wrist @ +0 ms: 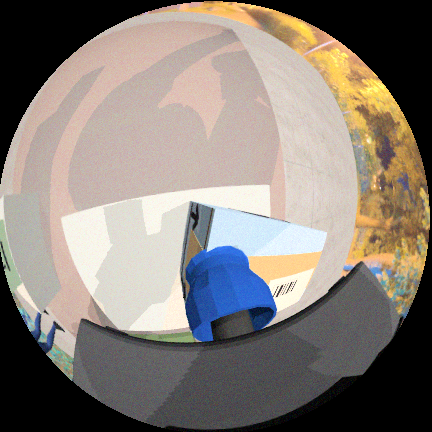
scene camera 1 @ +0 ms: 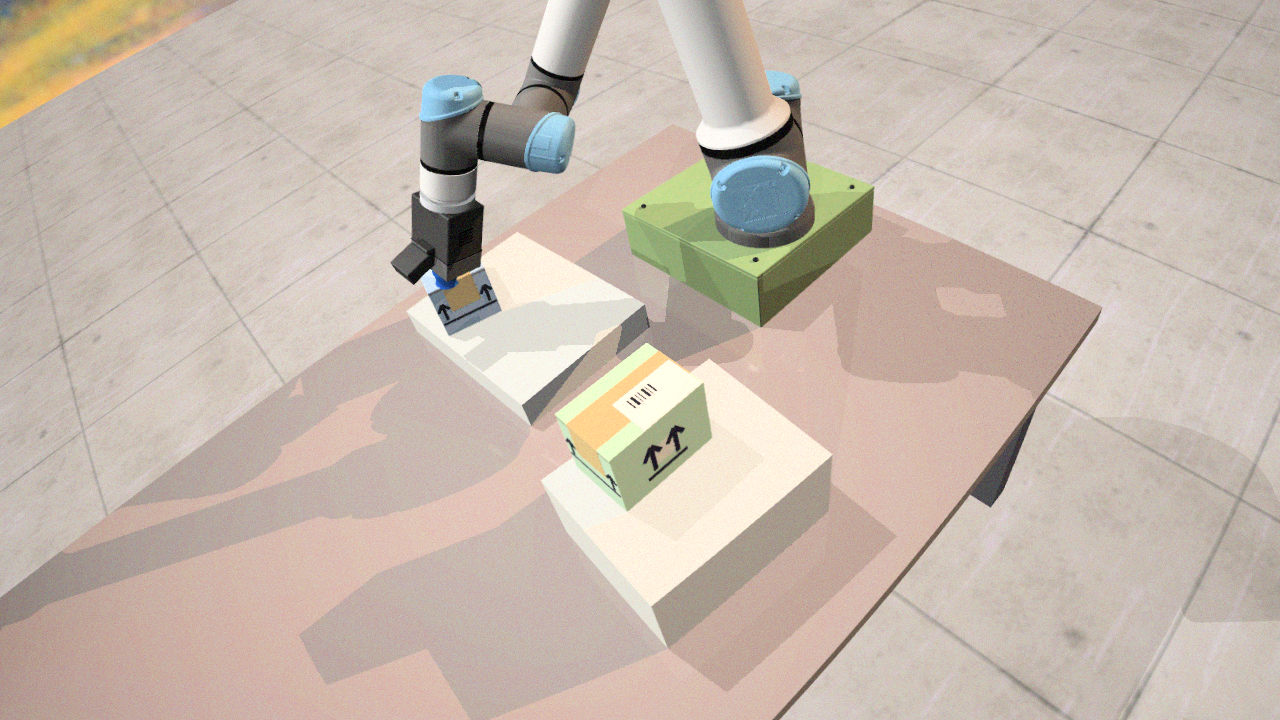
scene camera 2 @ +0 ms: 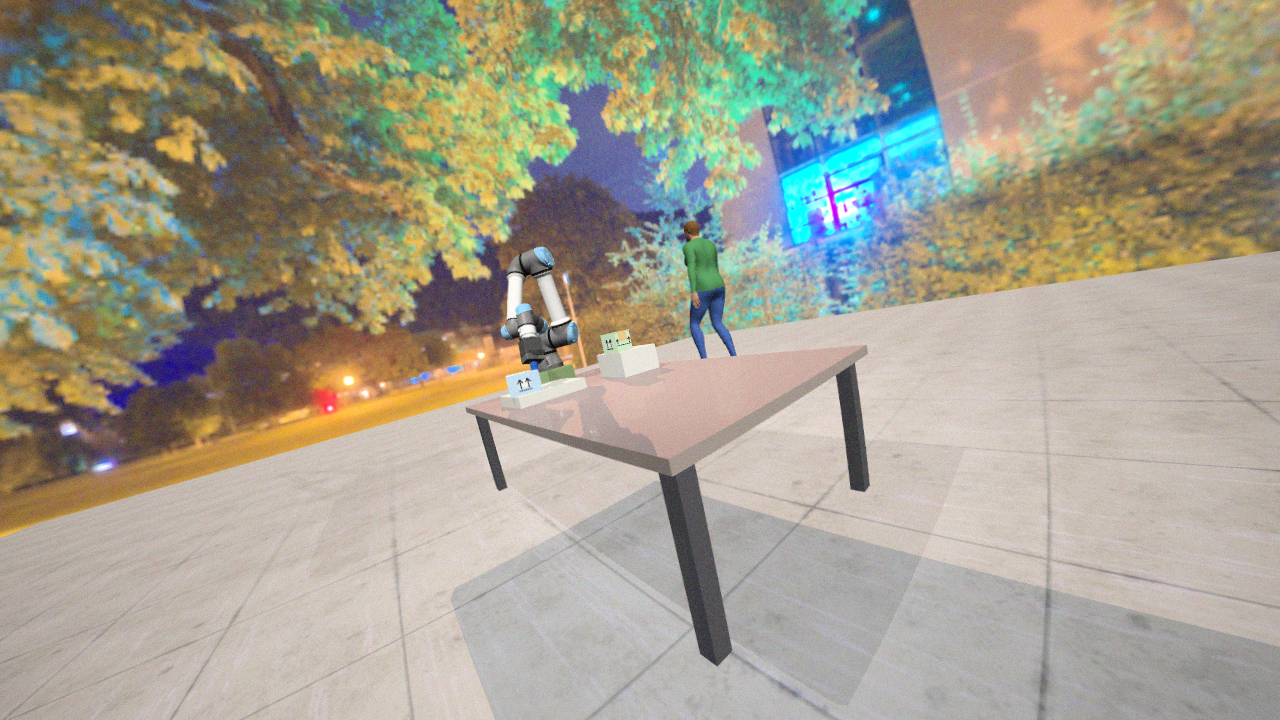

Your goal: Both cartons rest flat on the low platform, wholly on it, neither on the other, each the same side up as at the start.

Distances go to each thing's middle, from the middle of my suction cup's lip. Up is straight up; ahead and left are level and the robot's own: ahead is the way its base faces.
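With the low cream platform [scene camera 1: 559, 324], my suction cup is 120 mm above it, 70 mm past it and 50 mm to the right of it. Going by their middles, of the things named here the low cream platform is the nearest to my suction cup. The tall cream block [scene camera 1: 760, 483] is 480 mm to the left of my suction cup, 50 mm ahead of it and 90 mm below it.
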